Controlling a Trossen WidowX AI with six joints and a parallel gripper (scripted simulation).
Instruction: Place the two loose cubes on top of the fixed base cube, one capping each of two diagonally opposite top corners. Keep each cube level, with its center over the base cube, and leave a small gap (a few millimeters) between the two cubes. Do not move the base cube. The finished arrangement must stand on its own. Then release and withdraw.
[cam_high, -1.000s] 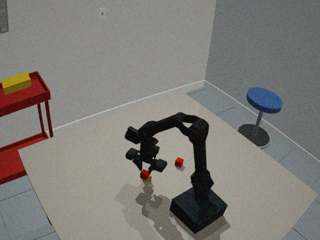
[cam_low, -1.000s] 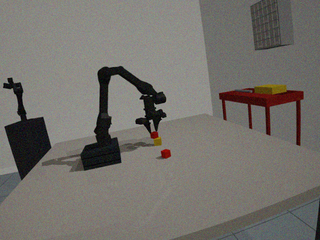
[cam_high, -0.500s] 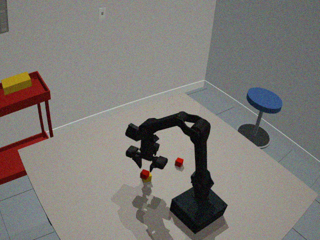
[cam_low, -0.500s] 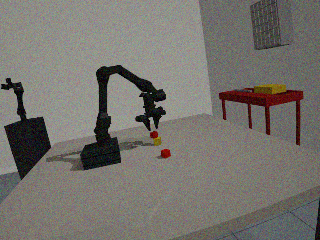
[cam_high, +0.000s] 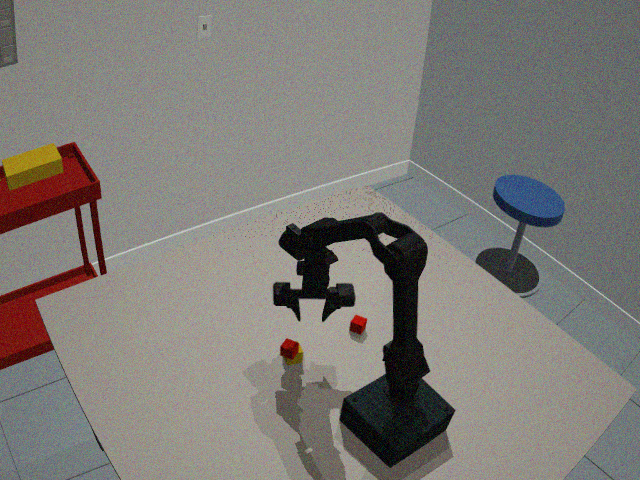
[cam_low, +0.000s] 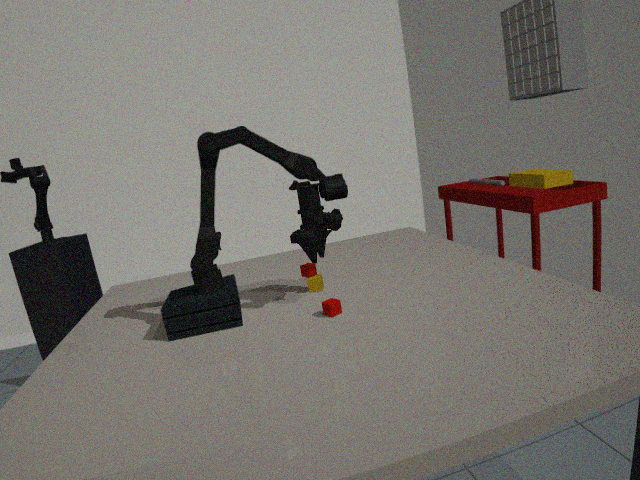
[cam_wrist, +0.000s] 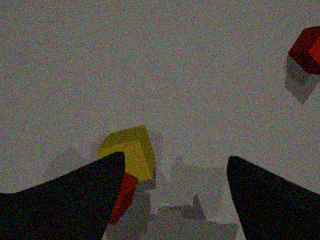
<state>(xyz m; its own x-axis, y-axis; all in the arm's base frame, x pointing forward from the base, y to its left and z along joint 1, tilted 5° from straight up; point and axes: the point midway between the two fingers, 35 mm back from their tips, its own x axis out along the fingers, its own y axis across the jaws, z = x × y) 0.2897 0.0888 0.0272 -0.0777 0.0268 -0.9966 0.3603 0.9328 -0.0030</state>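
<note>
The red cube is 2 cm ahead of my gripper tip, 15 cm to the right of it and 8 cm below it. The rest, counted from my gripper tip: yellow cube: 2 cm behind, 5 cm to the left, 8 cm below.
</note>
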